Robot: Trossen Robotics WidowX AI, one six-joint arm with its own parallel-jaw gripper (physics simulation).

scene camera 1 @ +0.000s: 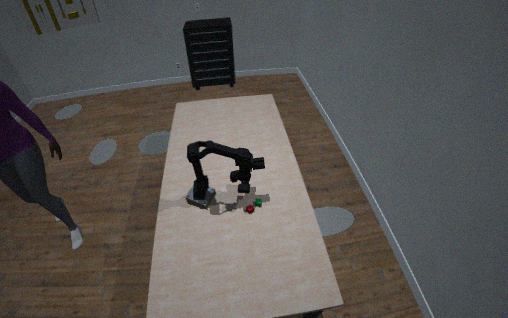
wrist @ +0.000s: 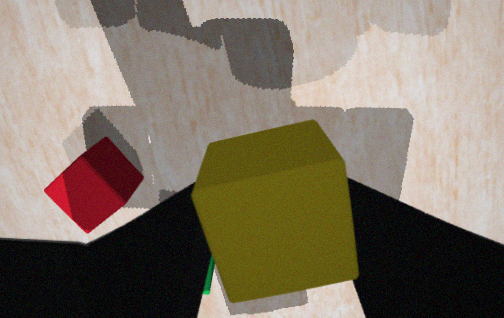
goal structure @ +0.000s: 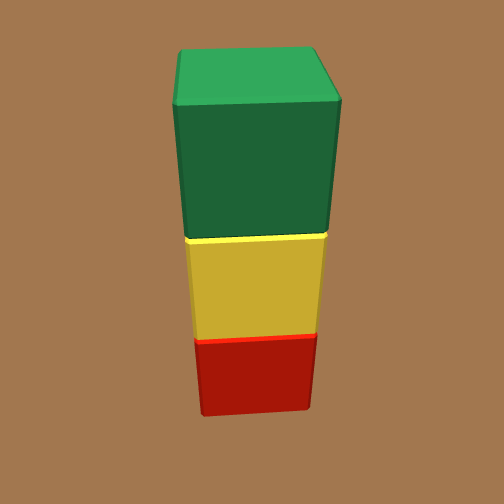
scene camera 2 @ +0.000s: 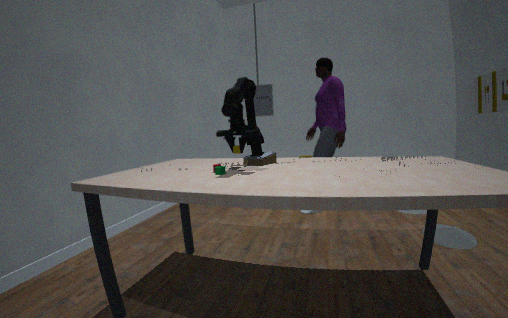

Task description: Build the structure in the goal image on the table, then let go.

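Seen in the pictures: gripper, fingertip midpoint: (wrist: 274,191) (scene camera 2: 237,153); arm's base, origin of the base link: (scene camera 1: 199,195) (scene camera 2: 257,154).
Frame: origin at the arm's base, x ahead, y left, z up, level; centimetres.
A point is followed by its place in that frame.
Note:
My gripper (scene camera 2: 237,149) @(x 27.1, y -0.2, z 3.5 cm) (wrist: 274,191) @(x 27.1, y -0.2, z 3.5 cm) is shut on a yellow cube and holds it above the table. The yellow cube (scene camera 2: 237,149) @(x 28.3, y 0.3, z 5.1 cm) (wrist: 280,230) @(x 26.4, y -0.2, z 6.7 cm) sits between the two black fingers, slightly turned in the wrist view. A red cube (scene camera 1: 250,209) @(x 29.0, y -11.3, z -1.6 cm) (scene camera 2: 215,168) (wrist: 92,185) @(x 28.2, y -9.2, z -1.6 cm) lies on the table, left of the held cube in the wrist view. A green cube (scene camera 1: 258,202) @(x 33.8, y -7.0, z -1.6 cm) (scene camera 2: 220,170) @(x 35.5, y -4.9, z -3.0 cm) (wrist: 208,277) @(x 34.5, y -4.5, z -1.6 cm) lies on the table close to the red one; in the wrist view a finger and the yellow cube hide most of it.
The arm's base (scene camera 1: 200,196) @(x 1.3, y -2.8, z 2.2 cm) (scene camera 2: 260,159) @(x 8.9, y 4.5, z -1.7 cm) stands on the long pale table (scene camera 1: 225,260) @(x 14.4, y -38.8, z -4.9 cm) (scene camera 2: 350,185) @(x 49.0, y 45.9, z -4.9 cm), behind the cubes in the second scene view. A person (scene camera 1: 20,145) (scene camera 2: 330,107) stands beyond the table. A dark drawer cabinet (scene camera 1: 210,52) stands by the wall.

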